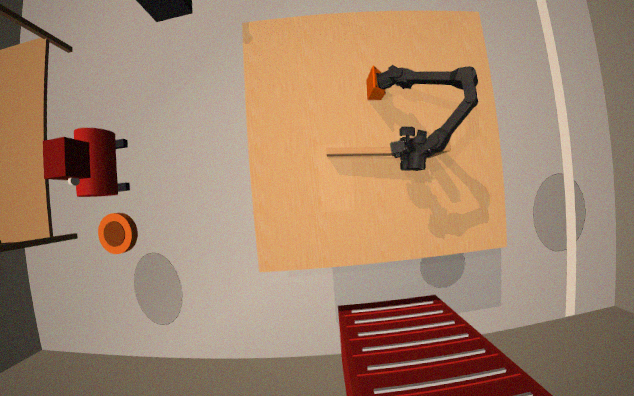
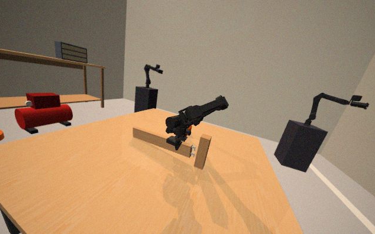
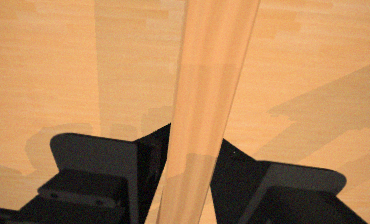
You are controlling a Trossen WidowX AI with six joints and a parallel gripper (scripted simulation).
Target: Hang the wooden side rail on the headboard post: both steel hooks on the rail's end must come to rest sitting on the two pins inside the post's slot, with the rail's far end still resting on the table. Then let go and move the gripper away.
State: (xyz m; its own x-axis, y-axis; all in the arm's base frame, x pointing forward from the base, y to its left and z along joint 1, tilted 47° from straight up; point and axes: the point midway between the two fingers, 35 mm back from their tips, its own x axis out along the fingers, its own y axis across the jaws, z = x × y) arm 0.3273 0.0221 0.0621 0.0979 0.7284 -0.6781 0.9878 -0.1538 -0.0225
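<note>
Now: the headboard post 140 mm to the left of my gripper tip, 40 mm above it and 10 mm ahead of it.
</note>
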